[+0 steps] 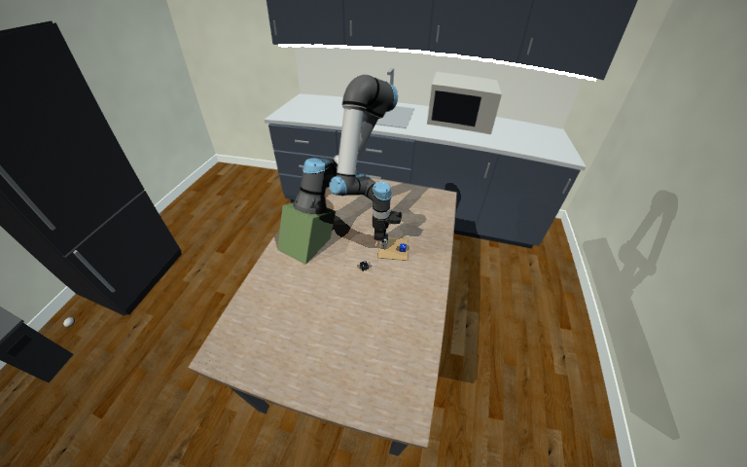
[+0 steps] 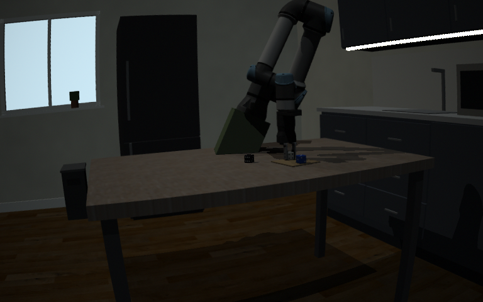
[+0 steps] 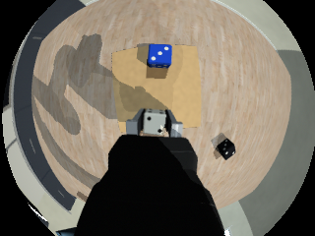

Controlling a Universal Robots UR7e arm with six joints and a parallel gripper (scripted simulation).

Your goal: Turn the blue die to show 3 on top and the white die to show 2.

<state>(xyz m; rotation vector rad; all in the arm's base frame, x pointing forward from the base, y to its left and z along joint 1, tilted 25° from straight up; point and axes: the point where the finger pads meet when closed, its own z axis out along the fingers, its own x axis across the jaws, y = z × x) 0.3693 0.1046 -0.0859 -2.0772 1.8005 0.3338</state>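
Now: hand 1 cm past the white die and 1 cm above it. From my hand the other things lie so: black die 16 cm to the right, 4 cm behind, 1 cm below; then blue die 9 cm ahead, 1 cm to the left, 1 cm below; then tan mat 4 cm ahead, 2 cm below, 1 cm to the left.
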